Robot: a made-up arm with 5 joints.
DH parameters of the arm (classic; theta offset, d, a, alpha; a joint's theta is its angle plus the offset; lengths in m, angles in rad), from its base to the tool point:
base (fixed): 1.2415 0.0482 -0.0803 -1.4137
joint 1: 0 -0.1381 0.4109 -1.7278
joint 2: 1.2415 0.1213 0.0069 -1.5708
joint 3: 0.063 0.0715 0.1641 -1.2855
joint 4: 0 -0.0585 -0.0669 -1.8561
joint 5: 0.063 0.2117 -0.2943 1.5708
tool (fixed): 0 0.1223 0 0
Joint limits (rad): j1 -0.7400..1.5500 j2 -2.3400..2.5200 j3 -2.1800..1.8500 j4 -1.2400..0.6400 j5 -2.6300..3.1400
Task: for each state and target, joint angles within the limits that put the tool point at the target. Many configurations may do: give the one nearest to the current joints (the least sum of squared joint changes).
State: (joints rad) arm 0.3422 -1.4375 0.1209 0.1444 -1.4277
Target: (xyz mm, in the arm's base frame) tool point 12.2 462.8 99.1
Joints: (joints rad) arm -0.6750 -1.2328 0.2217 -0.6153 -0.8578
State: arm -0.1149 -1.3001 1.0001 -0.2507 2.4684
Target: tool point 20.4 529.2 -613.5
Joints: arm 0.6288 -1.7558 0.2352 -0.7279 2.9395
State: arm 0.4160 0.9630 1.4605 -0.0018 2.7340
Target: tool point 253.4 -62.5 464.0
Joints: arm -0.4489 1.2033 1.4291 -0.5403 2.7451
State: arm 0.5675 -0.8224 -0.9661 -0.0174 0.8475
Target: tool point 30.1 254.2 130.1
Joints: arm -0.1664 -1.3105 -0.4841 -0.1543 0.1073
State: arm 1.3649 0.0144 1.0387 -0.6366 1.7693
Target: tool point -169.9 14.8 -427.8
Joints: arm 1.5500 0.0401 1.0157 0.1869 1.2042
